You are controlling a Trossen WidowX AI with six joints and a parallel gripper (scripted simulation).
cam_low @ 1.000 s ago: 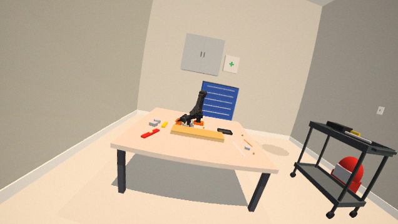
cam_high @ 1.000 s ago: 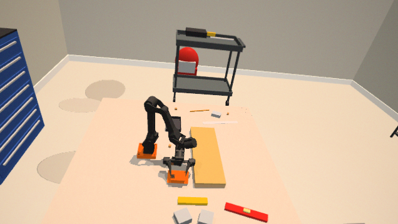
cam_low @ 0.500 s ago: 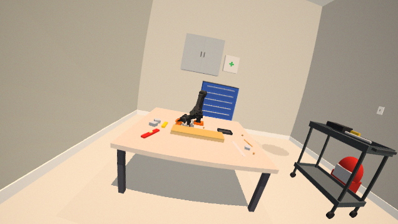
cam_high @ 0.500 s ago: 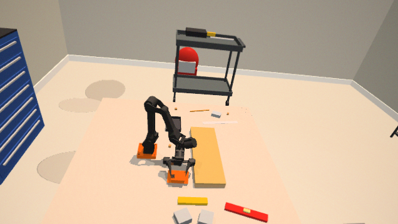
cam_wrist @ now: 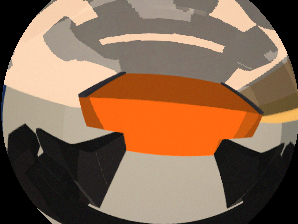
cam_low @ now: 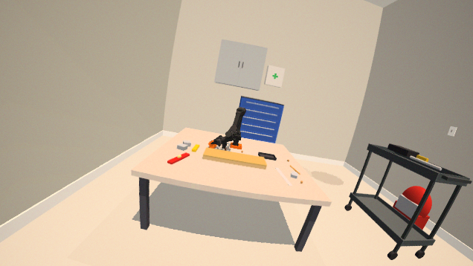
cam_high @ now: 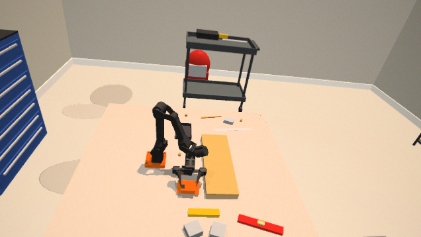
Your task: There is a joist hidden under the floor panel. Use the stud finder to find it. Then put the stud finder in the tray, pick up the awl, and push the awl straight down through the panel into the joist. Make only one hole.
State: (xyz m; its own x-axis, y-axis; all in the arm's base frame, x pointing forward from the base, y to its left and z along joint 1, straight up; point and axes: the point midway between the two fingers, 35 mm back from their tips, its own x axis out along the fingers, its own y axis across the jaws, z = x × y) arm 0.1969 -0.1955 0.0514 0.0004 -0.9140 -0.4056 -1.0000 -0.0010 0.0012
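The stud finder lies 20 mm behind my gripper tip and 10 mm below it. Also, from my gripper tip: red level: 370 mm ahead, 180 mm to the right, 50 mm below; yellow bar: 120 mm to the right, 90 mm ahead, 50 mm below; awl: 140 mm to the left, 60 mm below, 10 mm ahead.
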